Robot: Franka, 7 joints.
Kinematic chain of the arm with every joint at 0, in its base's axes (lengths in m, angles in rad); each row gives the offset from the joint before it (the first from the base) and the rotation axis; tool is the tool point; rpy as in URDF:
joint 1: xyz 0 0 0.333 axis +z
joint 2: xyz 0 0 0 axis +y
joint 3: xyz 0 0 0.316 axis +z
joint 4: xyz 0.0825 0 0 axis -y
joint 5: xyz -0.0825 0 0.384 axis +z
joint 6: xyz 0 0 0 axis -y
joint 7: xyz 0.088 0 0 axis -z
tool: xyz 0 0 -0.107 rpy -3.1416 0 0
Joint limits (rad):
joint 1: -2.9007..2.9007
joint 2: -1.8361..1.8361
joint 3: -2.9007..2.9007
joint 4: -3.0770..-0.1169
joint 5: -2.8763..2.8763
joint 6: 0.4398..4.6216
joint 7: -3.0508..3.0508
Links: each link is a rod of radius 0.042 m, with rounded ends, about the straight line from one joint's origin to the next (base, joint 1, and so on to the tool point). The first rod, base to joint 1, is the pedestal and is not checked.
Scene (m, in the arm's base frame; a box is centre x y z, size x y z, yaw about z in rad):
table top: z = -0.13
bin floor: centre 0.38 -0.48 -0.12 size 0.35 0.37 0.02 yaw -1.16
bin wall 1: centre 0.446 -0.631 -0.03 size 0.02 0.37 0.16 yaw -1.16
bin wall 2: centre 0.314 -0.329 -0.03 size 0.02 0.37 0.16 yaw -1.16
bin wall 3: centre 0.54 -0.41 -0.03 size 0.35 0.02 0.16 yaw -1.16
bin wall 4: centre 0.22 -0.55 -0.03 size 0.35 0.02 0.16 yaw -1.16
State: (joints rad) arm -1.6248 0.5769 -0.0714 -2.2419 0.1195 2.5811 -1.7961
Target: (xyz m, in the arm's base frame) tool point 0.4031 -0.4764 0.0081
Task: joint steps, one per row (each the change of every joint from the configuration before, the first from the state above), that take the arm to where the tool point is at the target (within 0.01 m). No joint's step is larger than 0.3 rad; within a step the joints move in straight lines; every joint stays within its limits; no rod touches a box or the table.
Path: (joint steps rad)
1: 0.2197 -0.0209 0.2021 0.1287 -0.0120 0.0178 0.0000
2: 0.2197 -0.0209 0.2021 0.1287 -0.0120 0.0179 0.0000
3: 0.0196 0.2459 -0.0224 0.1251 0.0000 0.0386 0.0000
4: 0.0195 0.2460 -0.0223 0.1251 -0.0001 0.0387 0.0000

